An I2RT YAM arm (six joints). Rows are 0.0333 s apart.
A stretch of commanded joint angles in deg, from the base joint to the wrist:
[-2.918 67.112 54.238 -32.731 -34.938 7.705]
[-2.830 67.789 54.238 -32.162 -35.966 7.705]
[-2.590 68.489 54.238 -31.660 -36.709 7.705]
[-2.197 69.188 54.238 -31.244 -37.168 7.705]
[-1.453 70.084 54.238 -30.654 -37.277 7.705]
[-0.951 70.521 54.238 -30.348 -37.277 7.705]
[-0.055 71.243 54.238 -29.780 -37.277 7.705]
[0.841 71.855 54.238 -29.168 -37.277 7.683]
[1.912 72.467 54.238 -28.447 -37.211 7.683]
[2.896 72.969 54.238 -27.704 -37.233 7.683]
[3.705 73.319 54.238 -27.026 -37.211 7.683]
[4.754 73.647 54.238 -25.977 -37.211 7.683]
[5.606 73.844 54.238 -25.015 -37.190 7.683]
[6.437 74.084 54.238 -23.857 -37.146 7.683]
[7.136 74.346 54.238 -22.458 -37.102 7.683]
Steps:
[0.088 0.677 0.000 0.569 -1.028 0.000]
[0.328 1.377 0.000 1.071 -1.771 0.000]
[0.721 2.076 0.000 1.487 -2.230 0.000]
[1.465 2.972 0.000 2.077 -2.339 0.000]
[1.967 3.409 0.000 2.383 -2.339 0.000]
[2.863 4.131 0.000 2.951 -2.339 0.000]
[3.759 4.743 0.000 3.563 -2.339 -0.022]
[4.830 5.355 0.000 4.284 -2.273 -0.022]
[5.814 5.857 0.000 5.027 -2.295 -0.022]
[6.623 6.207 0.000 5.705 -2.273 -0.022]
[7.672 6.535 0.000 6.754 -2.273 -0.022]
[8.524 6.732 0.000 7.716 -2.252 -0.022]
[9.355 6.972 0.000 8.874 -2.208 -0.022]
[10.054 7.234 0.000 10.273 -2.164 -0.022]

